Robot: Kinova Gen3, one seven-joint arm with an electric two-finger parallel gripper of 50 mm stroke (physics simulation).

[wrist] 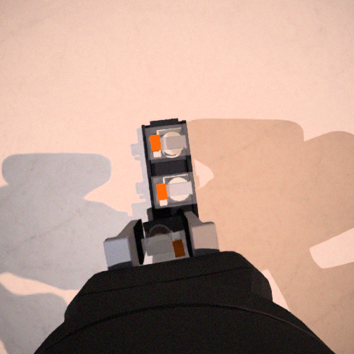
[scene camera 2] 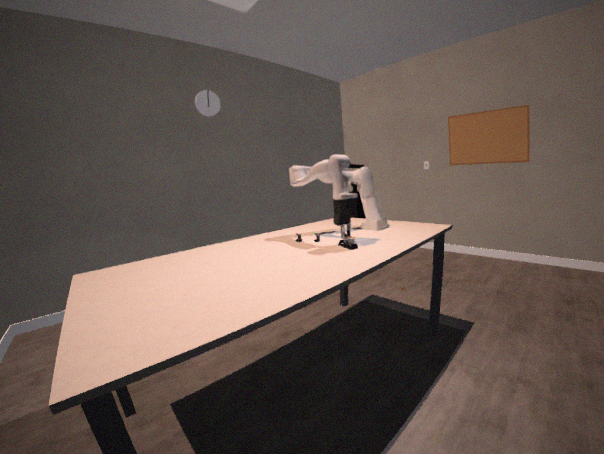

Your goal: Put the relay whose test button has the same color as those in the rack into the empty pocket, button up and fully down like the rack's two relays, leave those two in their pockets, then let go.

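Places are measured from the arm's base along level axes (x right, y ahead, z up), in millimetres.
Pixels of known places: gripper, between the fingertips: (scene camera 2: 345, 237); arm's base, origin of its link: (scene camera 2: 374, 220).
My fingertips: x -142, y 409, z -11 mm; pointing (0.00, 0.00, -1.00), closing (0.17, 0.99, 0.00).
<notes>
Ahead of a thing's pixels: the offset from my fingertips to its middle. "spot": to the spot under its first point. Level surfaces: height alone.
A black rack {spot: dy +38, dx -49, dz -16 mm} (scene camera 2: 348, 244) (wrist: 164, 122) stands on the table. Two relays (wrist: 168, 142) (wrist: 174, 192) with clear housings and orange test buttons sit in its pockets, buttons toward the left in the wrist view. My gripper (scene camera 2: 346, 236) (wrist: 163, 231) is shut on a relay (wrist: 159, 247) whose button looks dark orange in shade and lies toward the right, opposite to the rack's two. The held relay is at the rack's near end, and it and the fingers partly hide the rack there. In scene camera 2 the fingers are just above the rack; the exact gap cannot be told.
Two loose relays {dy +86, dx +253, dz -14 mm} (scene camera 2: 299, 237) {dy +31, dx +171, dz -14 mm} (scene camera 2: 317, 237) stand on the table {dz -36 mm} (scene camera 2: 215, 285), left of the rack in scene camera 2; at least one shows a green part. The arm's base (scene camera 2: 375, 224) stands behind the rack. Arm shadows fall across the table around the rack.
</notes>
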